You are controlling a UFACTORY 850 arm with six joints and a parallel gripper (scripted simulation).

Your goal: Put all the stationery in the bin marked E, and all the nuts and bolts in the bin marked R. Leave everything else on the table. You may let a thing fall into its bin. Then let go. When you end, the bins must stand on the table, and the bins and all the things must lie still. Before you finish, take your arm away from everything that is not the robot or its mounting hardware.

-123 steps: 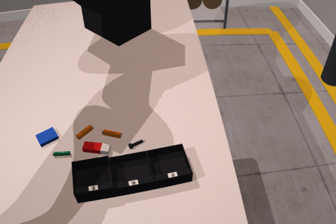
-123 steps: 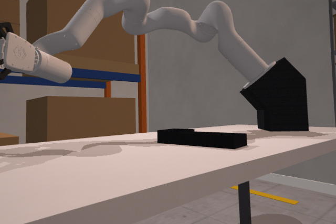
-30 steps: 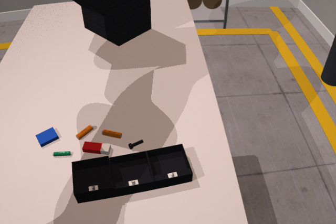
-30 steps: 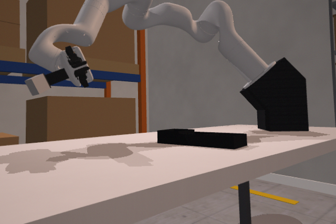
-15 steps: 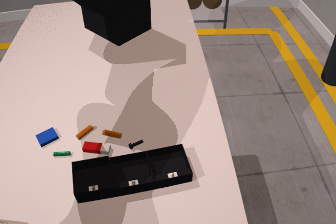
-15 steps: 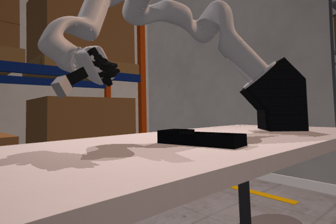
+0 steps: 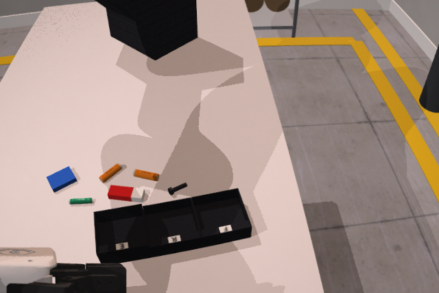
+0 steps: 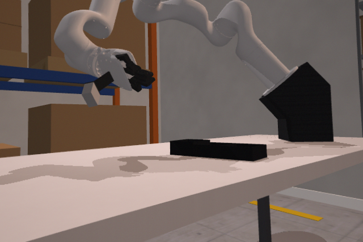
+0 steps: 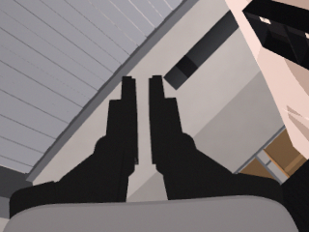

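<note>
The black three-compartment tray lies 16 cm behind my hand, 11 cm to the left of it and 18 cm below it. Round my hand: green battery 28 cm behind, 3 cm to the right, 20 cm below; then eraser 27 cm behind, 6 cm to the left, 20 cm below; then black bolt 25 cm behind, 14 cm to the left, 20 cm below.
</note>
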